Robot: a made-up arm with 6 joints. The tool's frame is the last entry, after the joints. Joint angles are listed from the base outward.
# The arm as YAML. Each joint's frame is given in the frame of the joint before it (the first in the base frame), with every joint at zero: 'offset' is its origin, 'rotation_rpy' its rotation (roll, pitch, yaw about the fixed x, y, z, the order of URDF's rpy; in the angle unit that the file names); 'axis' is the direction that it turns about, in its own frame. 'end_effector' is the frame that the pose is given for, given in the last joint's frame.
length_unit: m
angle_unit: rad
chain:
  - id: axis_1
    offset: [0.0, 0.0, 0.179]
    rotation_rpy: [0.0, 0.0, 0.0]
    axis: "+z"
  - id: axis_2
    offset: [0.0, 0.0, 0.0]
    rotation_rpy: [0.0, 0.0, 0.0]
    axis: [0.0, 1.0, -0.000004]
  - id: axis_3
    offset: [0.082, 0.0, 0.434]
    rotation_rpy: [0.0, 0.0, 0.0]
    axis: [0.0, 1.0, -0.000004]
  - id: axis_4
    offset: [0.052, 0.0, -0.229]
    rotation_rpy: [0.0, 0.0, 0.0]
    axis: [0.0, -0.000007, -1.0]
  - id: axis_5
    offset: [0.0, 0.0, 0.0]
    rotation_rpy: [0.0, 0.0, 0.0]
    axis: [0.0, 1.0, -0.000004]
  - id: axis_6
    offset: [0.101, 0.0, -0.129]
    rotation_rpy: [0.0, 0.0, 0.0]
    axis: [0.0, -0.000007, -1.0]
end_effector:
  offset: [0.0, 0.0, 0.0]
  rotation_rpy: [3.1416, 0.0, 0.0]
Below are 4 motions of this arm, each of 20 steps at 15 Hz.
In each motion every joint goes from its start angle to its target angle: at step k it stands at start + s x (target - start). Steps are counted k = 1, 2, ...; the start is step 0. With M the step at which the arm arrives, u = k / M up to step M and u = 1 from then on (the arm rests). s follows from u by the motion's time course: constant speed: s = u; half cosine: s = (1 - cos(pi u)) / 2; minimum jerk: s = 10 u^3 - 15 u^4 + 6 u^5.
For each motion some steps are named. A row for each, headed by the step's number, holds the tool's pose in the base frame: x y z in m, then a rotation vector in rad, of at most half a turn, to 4 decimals.
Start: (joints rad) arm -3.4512 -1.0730 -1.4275 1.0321 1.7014 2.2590
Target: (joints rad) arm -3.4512 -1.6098 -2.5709 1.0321 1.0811 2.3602
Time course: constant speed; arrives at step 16
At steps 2, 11, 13, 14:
2: 0.1648 -0.1736 0.7211 1.9005 1.4048 -1.7872
11: 0.5486 -0.2602 0.6305 -0.6170 -1.2886 2.4117
13: 0.6261 -0.2753 0.5587 -0.2776 -1.2317 2.4184
14: 0.6606 -0.2814 0.5164 -0.1087 -1.2047 2.4103

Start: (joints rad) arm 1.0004 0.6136 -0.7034 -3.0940 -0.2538 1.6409
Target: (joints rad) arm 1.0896 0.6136 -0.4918 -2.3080 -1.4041 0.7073
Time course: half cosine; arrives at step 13
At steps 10, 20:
10: 0.0221 0.2591 0.3209 -0.4972 -1.8362 0.8745
20: 0.0232 0.2746 0.3424 -0.4505 -1.6588 0.8021

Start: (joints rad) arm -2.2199 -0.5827 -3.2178 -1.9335 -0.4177 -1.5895
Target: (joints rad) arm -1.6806 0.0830 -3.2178 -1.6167 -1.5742 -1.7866
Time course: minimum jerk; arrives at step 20
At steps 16, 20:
16: 0.1260 -0.0720 0.7439 -1.2478 1.2073 -1.5652
20: 0.1198 -0.0861 0.7326 -1.3004 1.2328 -1.4703

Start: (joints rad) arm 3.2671 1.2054 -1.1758 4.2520 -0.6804 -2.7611
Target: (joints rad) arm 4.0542 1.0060 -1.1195 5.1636 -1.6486 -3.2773
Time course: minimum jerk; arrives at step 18
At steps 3, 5, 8, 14, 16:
3: -0.3857 -0.2077 0.0008 1.5297 1.8919 -0.2587
5: -0.3811 -0.2480 0.0246 1.4385 1.8598 -0.3327
8: -0.3562 -0.3445 0.0894 1.1957 1.7589 -0.5459
14: -0.2559 -0.4741 0.2191 0.7091 1.4564 -1.0151
16: -0.2398 -0.4827 0.2338 0.6519 1.4079 -1.0734

